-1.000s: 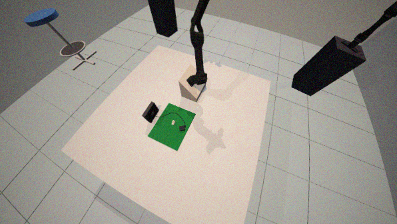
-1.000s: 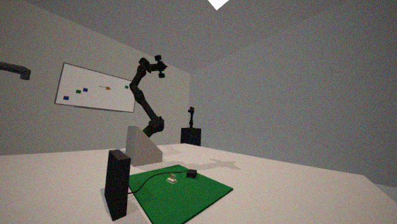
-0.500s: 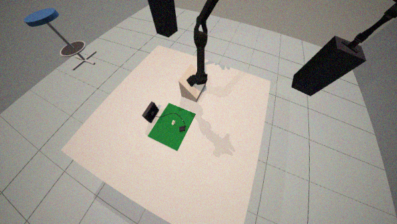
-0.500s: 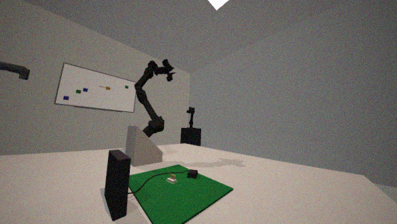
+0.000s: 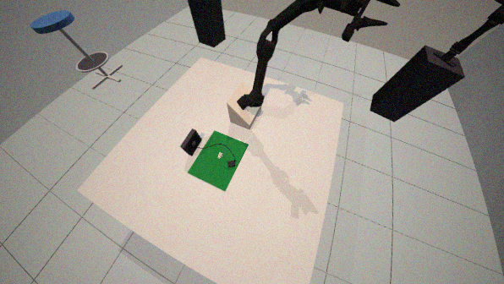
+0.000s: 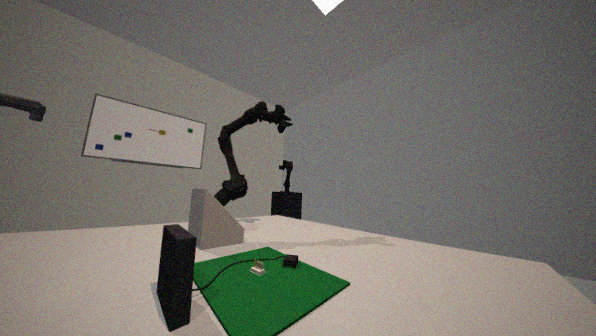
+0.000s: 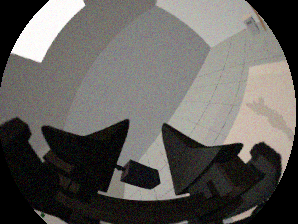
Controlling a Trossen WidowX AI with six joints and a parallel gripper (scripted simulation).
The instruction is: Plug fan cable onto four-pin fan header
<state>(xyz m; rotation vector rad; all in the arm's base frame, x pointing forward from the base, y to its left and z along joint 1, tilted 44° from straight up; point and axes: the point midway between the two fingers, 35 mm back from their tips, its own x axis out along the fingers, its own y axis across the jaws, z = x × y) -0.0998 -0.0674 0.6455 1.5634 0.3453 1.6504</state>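
The black plug lies 480 mm ahead of my gripper tip, 310 mm to the right of it and 620 mm below it. From my gripper tip the other things lie so: pale four-pin header 470 mm ahead, 390 mm to the right, 630 mm below; black fan 500 mm ahead, 550 mm to the right, 570 mm below; green board 490 mm ahead, 390 mm to the right, 640 mm below.
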